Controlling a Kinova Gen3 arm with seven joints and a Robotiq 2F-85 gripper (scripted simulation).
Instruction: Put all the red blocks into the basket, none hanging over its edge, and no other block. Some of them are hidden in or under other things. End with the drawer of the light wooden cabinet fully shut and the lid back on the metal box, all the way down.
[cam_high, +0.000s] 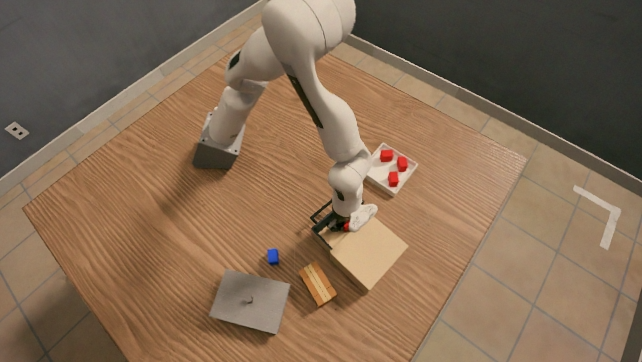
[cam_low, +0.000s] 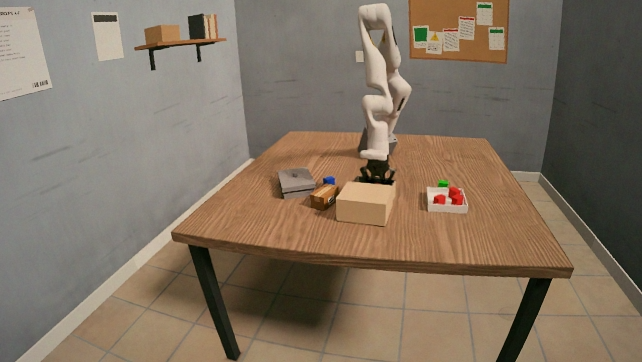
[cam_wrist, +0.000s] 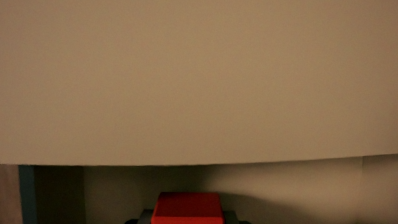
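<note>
Now: hand 70 mm past the white basket, 250 mm to the right of it and 40 mm above it. Round my hand: blue block 50 mm behind, 230 mm to the right, 30 mm below; light wooden cabinet 60 mm ahead, 10 mm to the right, 10 mm below; brown cardboard box 100 mm ahead, 170 mm to the right, 10 mm below.
</note>
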